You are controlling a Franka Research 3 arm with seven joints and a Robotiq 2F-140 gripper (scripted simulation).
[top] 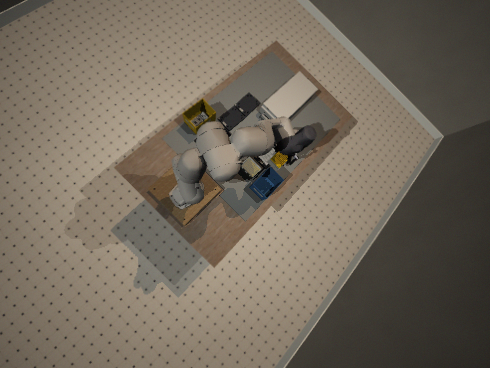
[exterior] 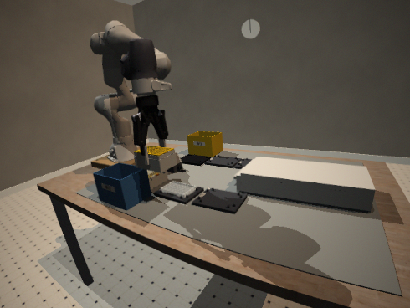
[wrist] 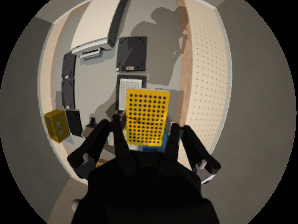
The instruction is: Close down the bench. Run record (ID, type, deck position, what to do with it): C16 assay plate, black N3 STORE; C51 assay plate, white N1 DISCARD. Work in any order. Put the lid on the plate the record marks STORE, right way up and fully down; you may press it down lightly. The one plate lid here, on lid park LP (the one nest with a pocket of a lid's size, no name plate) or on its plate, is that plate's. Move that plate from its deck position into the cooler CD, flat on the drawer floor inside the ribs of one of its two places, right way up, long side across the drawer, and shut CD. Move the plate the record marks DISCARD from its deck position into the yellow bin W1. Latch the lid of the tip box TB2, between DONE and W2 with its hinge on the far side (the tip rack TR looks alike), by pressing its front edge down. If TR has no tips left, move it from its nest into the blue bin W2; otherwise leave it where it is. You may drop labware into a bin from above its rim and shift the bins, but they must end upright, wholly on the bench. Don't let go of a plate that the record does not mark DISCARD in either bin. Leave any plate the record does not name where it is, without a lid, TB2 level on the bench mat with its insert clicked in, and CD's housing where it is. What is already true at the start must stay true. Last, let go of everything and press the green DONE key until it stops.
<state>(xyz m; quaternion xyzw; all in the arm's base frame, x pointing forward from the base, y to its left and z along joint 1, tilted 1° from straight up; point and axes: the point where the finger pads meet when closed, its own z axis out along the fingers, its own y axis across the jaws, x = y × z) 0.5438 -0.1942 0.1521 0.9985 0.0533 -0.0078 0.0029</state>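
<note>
My hand is 15 cm above the blue bin W2, 14 cm past it and 8 cm to the left of it. From my hand the other things lie so: tip box TB2: 15 cm behind, 14 cm below, 8 cm to the left; then tip rack TR: 1 cm to the right, 1 cm below, 1 cm behind; then tip box lid: 15 cm behind, 13 cm below, 8 cm to the left.
</note>
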